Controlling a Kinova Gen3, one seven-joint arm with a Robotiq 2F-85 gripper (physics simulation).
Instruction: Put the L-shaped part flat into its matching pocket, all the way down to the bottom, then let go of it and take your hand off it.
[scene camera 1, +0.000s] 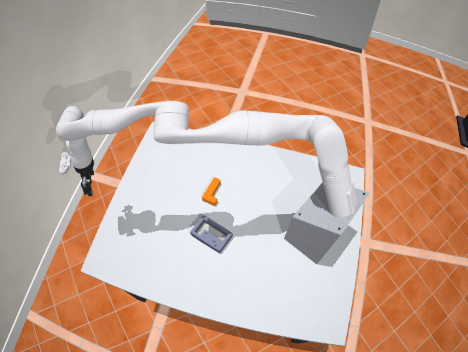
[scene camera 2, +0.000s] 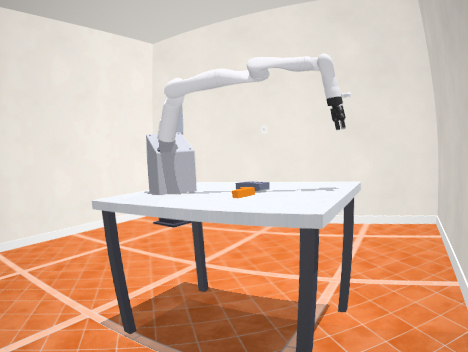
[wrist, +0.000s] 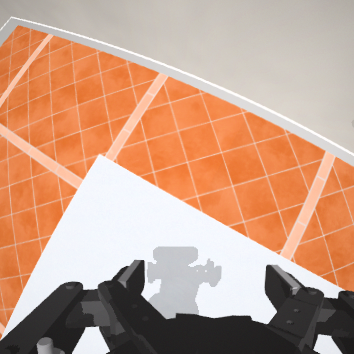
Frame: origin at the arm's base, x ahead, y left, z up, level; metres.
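Seen in the pictures: gripper, fingertip midpoint: (scene camera 1: 91, 184) (scene camera 2: 340, 129) (wrist: 204, 275); arm's base, link origin: (scene camera 1: 342, 207) (scene camera 2: 166, 138).
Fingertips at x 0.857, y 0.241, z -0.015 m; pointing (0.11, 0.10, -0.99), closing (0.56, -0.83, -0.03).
Offsets run from my fingertips to a thing's top centre. Level surfaces: height alone.
The orange L-shaped part @[dx -0.366, dy -0.281, dz -0.235 m] (scene camera 1: 212, 191) (scene camera 2: 243, 192) lies flat on the white table, beside and apart from the pocket tray. The blue-grey tray @[dx -0.432, dy -0.095, dz -0.228 m] (scene camera 1: 218, 247) (scene camera 2: 259, 186) lies on the table with its pocket facing up; in the scene camera 1 view its inside looks pale, with a few small dark dots. My gripper (scene camera 1: 87, 194) (scene camera 2: 340, 129) (wrist: 204, 275) is open and empty. It hangs high above the table's far end from the arm's base, well away from the part and the tray. Neither the part nor the tray shows in the wrist view.
The arm's grey base block (scene camera 1: 316, 237) (scene camera 2: 175, 170) stands at one end of the white table @[dz -0.265 m] (scene camera 1: 165, 280) (scene camera 2: 210, 207) (wrist: 100, 210). The arm stretches high over the table, and its shadow falls across the tabletop and the tray. A grey cabinet (scene camera 1: 300, 22) stands on the floor beyond the table.
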